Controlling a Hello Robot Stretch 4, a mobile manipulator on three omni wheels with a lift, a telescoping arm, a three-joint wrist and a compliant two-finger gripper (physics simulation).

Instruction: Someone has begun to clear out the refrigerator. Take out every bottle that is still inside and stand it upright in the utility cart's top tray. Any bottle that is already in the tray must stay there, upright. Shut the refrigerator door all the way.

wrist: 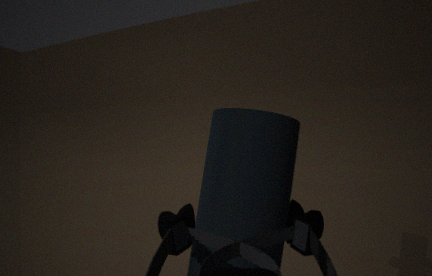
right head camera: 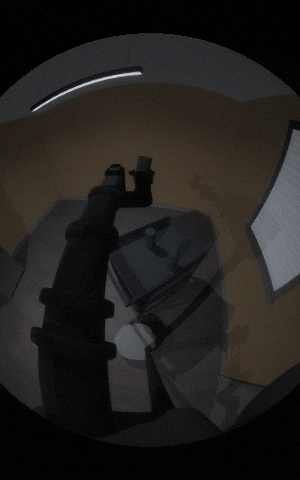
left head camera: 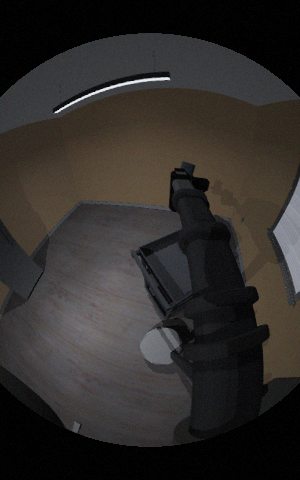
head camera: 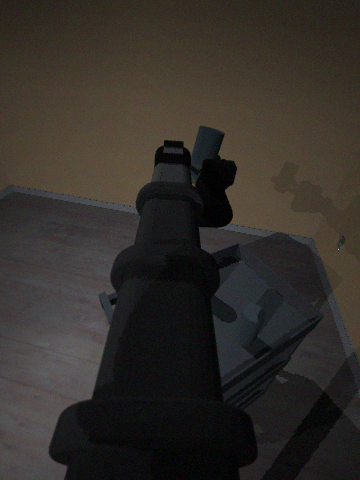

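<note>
My gripper [head camera: 202,164] [right head camera: 143,171] [wrist: 238,218] is shut on a blue-grey bottle [head camera: 209,142] [left head camera: 188,167] [right head camera: 144,163] [wrist: 250,170]. The bottle points upward with a slight lean in the wrist view, held high beyond the cart against the wall. The utility cart [head camera: 281,347] [left head camera: 152,282] [right head camera: 132,270] stands below the arm. Two bottles stand upright in its top tray: one bottle [right head camera: 151,237] near the far side, another bottle [head camera: 251,327] [right head camera: 173,257] near the right edge. The arm hides part of the tray in the head view. I cannot identify the refrigerator or its door state.
A pale round-topped object [left head camera: 160,345] [right head camera: 135,341] stands on the floor close to the cart. A grey panel or cabinet [left head camera: 20,272] [right head camera: 10,274] is at the far left. A window with a blind [left head camera: 291,235] [right head camera: 277,220] is at the right. The tan wall [head camera: 100,125] is behind the bottle.
</note>
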